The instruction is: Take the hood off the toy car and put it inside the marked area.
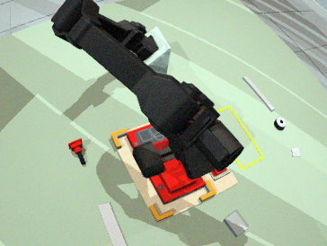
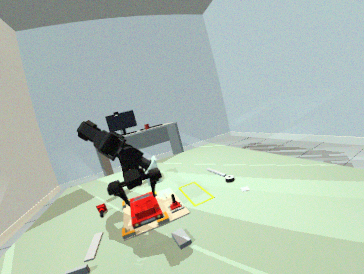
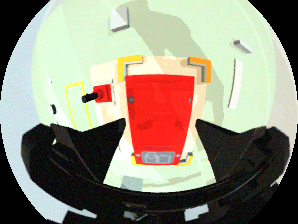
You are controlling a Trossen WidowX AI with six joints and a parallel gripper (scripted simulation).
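Now: the red hood 20 mm below my gripper tip. Also, from my gripper tip: grey square: 60 mm ahead, 380 mm to the left, 60 mm below; then black wheel: 50 mm behind, 370 mm to the left, 50 mm below.
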